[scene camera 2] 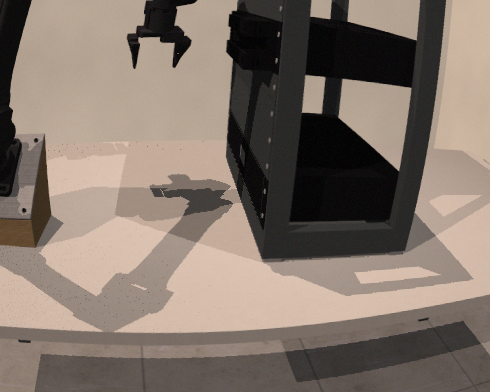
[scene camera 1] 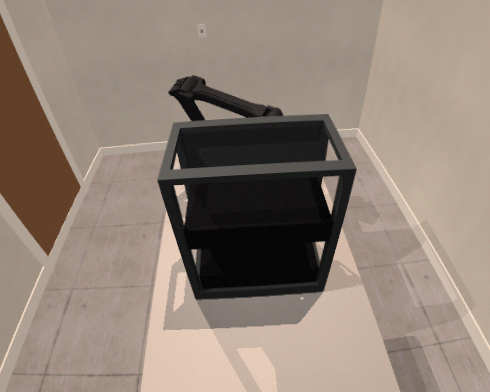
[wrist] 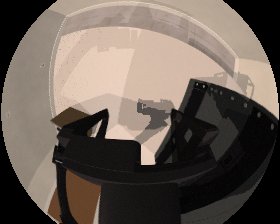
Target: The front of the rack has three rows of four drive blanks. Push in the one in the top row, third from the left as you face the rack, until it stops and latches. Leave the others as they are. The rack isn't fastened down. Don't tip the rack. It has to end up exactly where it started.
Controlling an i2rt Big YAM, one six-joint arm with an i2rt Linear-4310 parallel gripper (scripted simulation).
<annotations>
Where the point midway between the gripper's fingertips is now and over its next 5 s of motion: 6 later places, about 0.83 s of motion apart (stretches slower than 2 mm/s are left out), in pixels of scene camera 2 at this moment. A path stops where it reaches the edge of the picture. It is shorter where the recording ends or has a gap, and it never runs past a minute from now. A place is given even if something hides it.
The gripper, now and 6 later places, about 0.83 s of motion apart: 154, 67; 162, 62; 168, 50; 169, 38; 162, 31; 147, 31; 132, 36
</annotations>
